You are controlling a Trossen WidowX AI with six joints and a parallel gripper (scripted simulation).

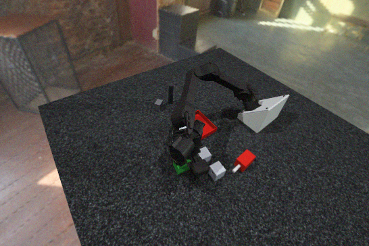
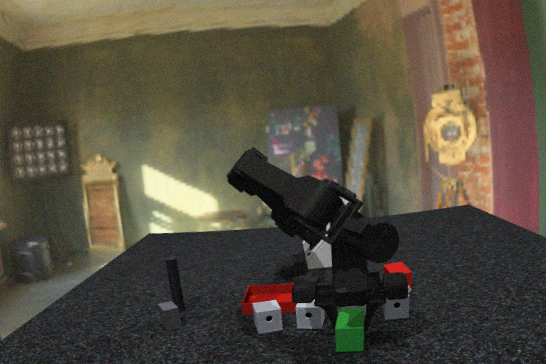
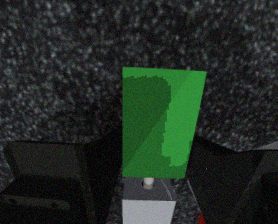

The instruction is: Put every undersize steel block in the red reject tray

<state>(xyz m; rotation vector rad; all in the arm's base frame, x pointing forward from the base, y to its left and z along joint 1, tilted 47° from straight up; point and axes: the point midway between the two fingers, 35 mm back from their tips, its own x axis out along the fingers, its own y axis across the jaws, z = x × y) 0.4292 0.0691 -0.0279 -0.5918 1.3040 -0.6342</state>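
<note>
The red gauge is 18 cm behind my gripper tip, 11 cm to the left of it and 1 cm above it. Round my gripper tip: red reject tray: 16 cm behind, 15 cm to the right; green gauge: 2 cm above, 1 cm behind.
</note>
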